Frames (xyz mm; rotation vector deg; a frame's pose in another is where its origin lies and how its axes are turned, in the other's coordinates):
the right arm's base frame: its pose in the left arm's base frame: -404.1 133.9 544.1 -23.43 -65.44 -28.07
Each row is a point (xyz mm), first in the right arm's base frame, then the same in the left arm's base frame.
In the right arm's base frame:
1: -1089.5 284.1 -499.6
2: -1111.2 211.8 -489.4
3: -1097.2 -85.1 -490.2
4: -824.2 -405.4 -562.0
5: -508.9 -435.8 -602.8
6: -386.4 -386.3 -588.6
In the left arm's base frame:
1: -227.6 270.1 -667.4
2: -283.2 219.5 -679.5
3: -445.3 -27.8 -649.0
4: -481.0 -374.2 -402.1
5: -362.7 -471.8 -122.0
6: -304.8 -442.8 -5.9

